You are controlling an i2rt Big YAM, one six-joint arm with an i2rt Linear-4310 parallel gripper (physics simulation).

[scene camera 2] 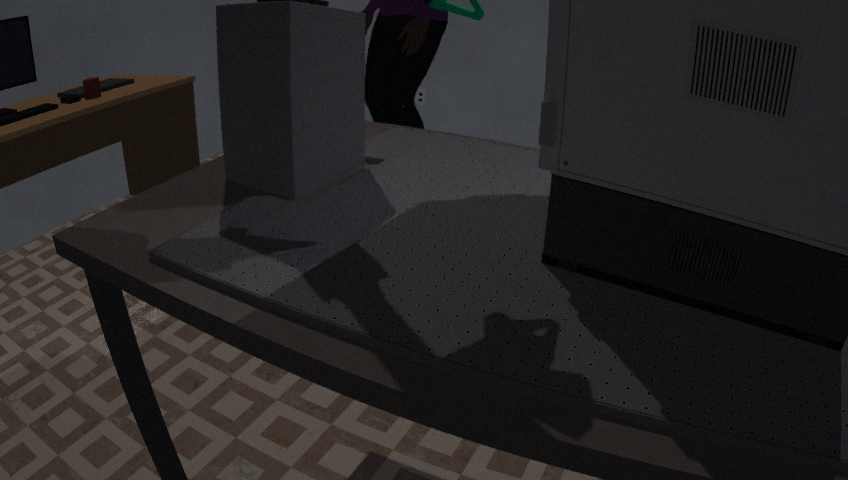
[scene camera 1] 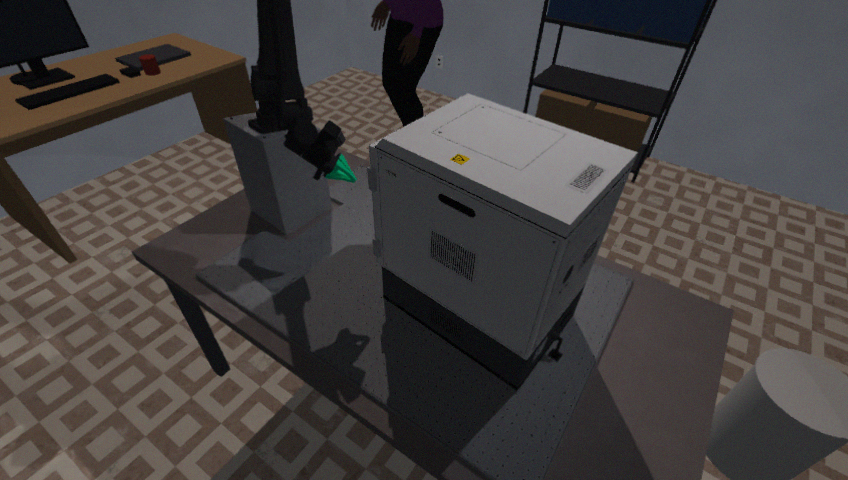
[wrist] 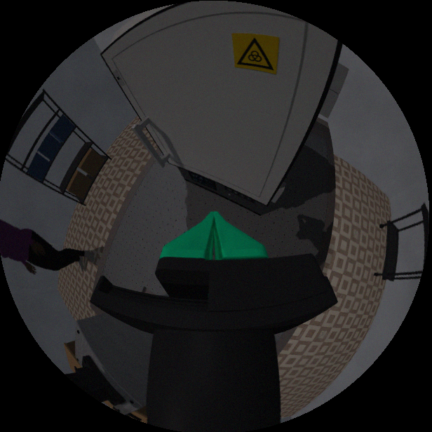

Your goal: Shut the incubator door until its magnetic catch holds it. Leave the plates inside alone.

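Where they show: gripper, between the fingertips: (scene camera 2: 482,17) (scene camera 1: 355,180); arm's base, origin of its link: (scene camera 2: 292,6) (scene camera 1: 271,126).
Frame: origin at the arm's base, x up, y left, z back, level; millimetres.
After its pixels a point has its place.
The white incubator (scene camera 1: 511,136) @(z -775, x 207, y 175 mm) (scene camera 2: 624,142) @(z -653, x -142, y -33 mm) stands on the table. In the wrist view its door (wrist: 210,95) fills the upper middle, with a yellow biohazard sign (wrist: 255,53) and a grey handle (wrist: 145,134) on the left edge. The door looks flush or nearly flush with the body; I cannot tell whether the catch holds. The plates inside do not show. My gripper (scene camera 1: 354,179) @(z -412, x -9, y 4 mm) (scene camera 2: 479,15) @(z -412, x -9, y 4 mm) (wrist: 213,216) is shut and empty, its green fingertips together, in the air beside the incubator's door side and apart from it. In scene camera 2, part of the green fingers shows at the top edge.
The arm stands on a grey pedestal (scene camera 1: 279,178) @(z -87, x -130, y -57 mm) (scene camera 2: 291,101) @(z -89, x -168, y -81 mm) on the table (scene camera 1: 672,333) @(z -1238, x -356, y 470 mm). A person (scene camera 1: 410,53) (scene camera 2: 404,65) (wrist: 42,250) stands behind the table. A wooden desk (scene camera 1: 202,65) is at the left, a shelf unit (scene camera 1: 601,89) at the back, a white cylinder (scene camera 1: 785,416) at the front right.
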